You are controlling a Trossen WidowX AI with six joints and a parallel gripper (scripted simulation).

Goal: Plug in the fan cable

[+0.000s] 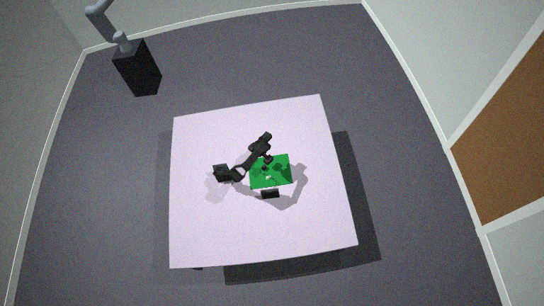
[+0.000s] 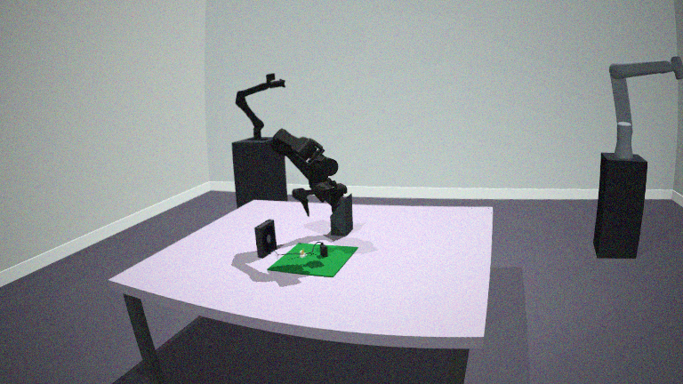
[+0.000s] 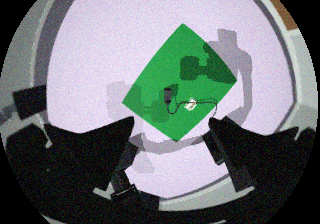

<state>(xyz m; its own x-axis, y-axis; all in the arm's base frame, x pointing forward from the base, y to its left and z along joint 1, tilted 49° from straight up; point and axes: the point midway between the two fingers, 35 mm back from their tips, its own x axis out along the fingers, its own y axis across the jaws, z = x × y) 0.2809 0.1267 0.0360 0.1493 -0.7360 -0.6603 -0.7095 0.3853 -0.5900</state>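
The dark plug lies 14 cm below my gripper tip. The rest, counted from my gripper tip: four-pin header (3 cm ahead, 7 cm to the right, 16 cm below); green board (4 cm ahead, 2 cm to the right, 17 cm below); black fan (4 cm ahead, 21 cm to the right, 10 cm below).
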